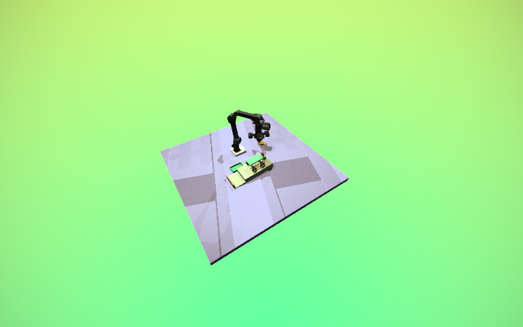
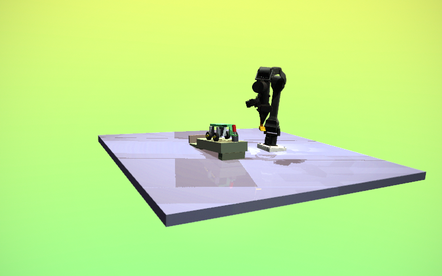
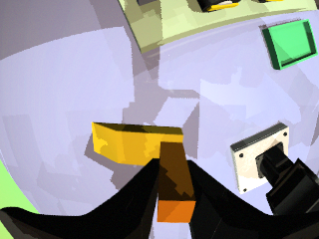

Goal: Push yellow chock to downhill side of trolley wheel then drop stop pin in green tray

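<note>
Now: the red-headed stop pin 13 cm ahead of my gripper tip, 6 cm to the right of it and 5 cm below it. Also, from my gripper tip: trolley: 15 cm to the right, 14 cm ahead, 6 cm below; then olive ramp: 16 cm to the right, 14 cm ahead, 13 cm below; then yellow chock: 2 cm to the left, 1 cm below, 1 cm ahead.
</note>
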